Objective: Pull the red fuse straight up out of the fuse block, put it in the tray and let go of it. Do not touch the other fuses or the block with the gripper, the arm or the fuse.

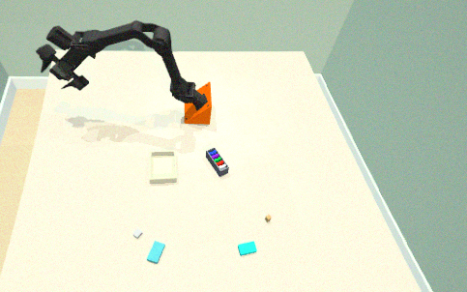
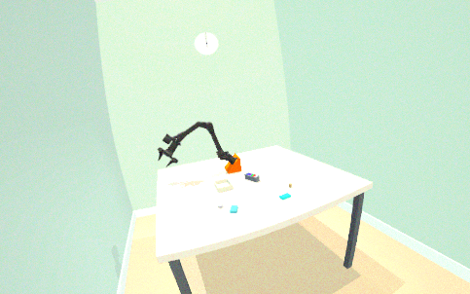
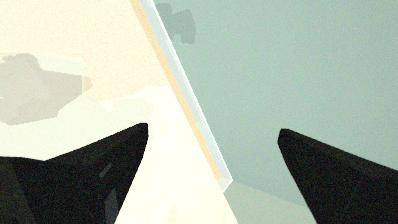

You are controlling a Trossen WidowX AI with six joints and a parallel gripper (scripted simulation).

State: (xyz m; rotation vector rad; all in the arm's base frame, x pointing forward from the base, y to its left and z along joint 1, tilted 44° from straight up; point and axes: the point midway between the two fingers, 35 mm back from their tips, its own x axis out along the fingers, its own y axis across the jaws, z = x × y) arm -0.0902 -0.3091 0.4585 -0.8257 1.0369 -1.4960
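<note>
Now: the red fuse 580 mm to the left of my gripper tip, 420 mm ahead of it and 130 mm below it. From my gripper tip the other things lie so: purple fuse 570 mm to the left, 380 mm ahead, 130 mm below; pale tray 380 mm ahead, 360 mm to the left, 150 mm below; blue fuse 560 mm to the left, 360 mm ahead, 130 mm below.
</note>
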